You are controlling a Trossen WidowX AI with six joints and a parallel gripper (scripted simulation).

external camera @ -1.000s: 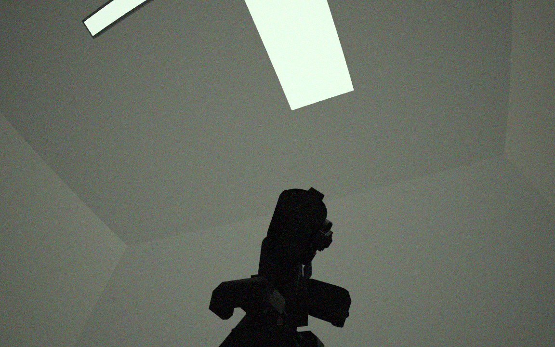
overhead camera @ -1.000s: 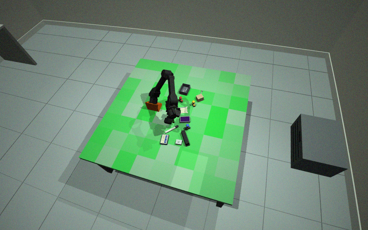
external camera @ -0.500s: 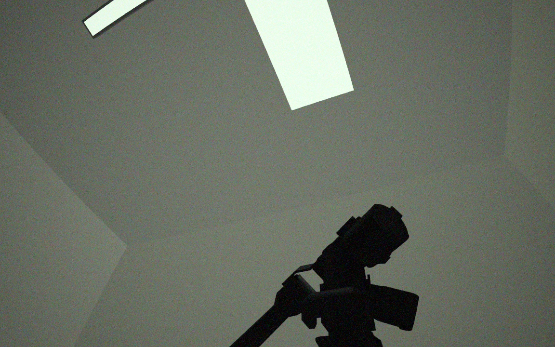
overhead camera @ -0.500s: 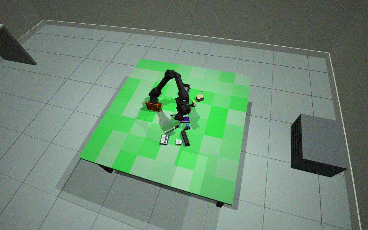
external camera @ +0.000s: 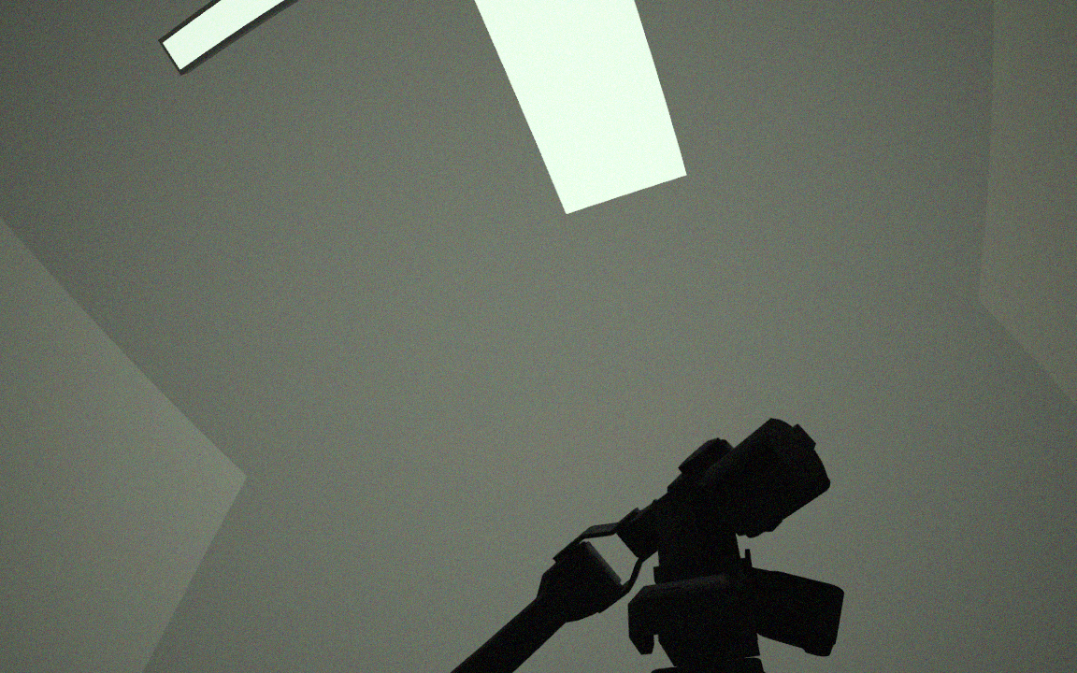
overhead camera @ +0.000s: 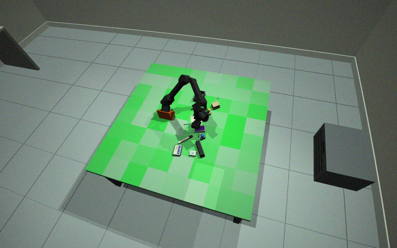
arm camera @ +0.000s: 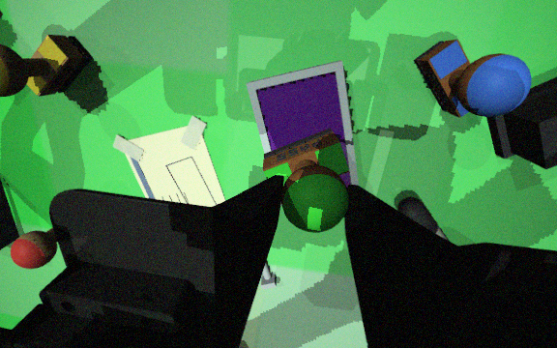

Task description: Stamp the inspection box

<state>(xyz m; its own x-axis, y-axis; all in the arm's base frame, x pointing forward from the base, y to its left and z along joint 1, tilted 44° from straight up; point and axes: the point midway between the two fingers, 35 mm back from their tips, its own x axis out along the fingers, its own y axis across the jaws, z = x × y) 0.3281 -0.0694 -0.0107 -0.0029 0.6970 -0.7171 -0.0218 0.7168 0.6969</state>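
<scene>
Now: gripper tip 80 mm above the purple ink pad. The rest, counted from my gripper tip: cream card 100 mm to the left, 90 mm below, 60 mm behind; then green-knobbed stamp 20 mm below; then blue-knobbed stamp 80 mm to the right, 70 mm below, 50 mm ahead.
</scene>
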